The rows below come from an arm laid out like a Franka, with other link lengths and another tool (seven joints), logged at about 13 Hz.
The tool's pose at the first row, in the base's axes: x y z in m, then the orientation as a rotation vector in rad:
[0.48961 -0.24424 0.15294 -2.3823 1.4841 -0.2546]
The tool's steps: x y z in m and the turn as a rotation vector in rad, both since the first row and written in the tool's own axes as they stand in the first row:
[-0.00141 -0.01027 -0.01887 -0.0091 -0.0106 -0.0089]
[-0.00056 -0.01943 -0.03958 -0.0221 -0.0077 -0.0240]
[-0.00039 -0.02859 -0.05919 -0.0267 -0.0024 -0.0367]
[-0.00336 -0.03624 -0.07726 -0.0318 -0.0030 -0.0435]
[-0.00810 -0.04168 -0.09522 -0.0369 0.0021 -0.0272]
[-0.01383 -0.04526 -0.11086 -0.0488 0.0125 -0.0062]
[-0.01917 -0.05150 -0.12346 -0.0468 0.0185 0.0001]
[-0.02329 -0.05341 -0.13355 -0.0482 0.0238 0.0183]
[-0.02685 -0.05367 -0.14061 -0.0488 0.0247 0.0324]
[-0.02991 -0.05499 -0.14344 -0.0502 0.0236 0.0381]
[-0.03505 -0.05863 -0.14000 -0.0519 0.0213 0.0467]
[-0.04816 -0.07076 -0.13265 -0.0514 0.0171 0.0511]
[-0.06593 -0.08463 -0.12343 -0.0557 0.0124 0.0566]
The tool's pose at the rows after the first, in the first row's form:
[0.49163 -0.24211 0.17427 -2.3942 1.4733 -0.2374]
[0.49314 -0.24277 0.19687 -2.4170 1.4631 -0.2356]
[0.49470 -0.24264 0.21846 -2.4318 1.4527 -0.2419]
[0.49409 -0.24003 0.23812 -2.4410 1.4467 -0.2393]
[0.49087 -0.23673 0.25692 -2.4333 1.4705 -0.2382]
[0.48638 -0.23288 0.27290 -2.4280 1.5053 -0.2378]
[0.48526 -0.22777 0.28700 -2.4227 1.5145 -0.2451]
[0.48185 -0.22507 0.29717 -2.4100 1.5387 -0.2464]
[0.47825 -0.22302 0.30391 -2.3990 1.5558 -0.2437]
[0.47711 -0.22024 0.30709 -2.3951 1.5625 -0.2400]
[0.47896 -0.21354 0.30529 -2.3887 1.5722 -0.2338]
[0.48564 -0.19556 0.30306 -2.3838 1.5751 -0.2279]
[0.49230 -0.17236 0.29981 -2.3814 1.5814 -0.2177]

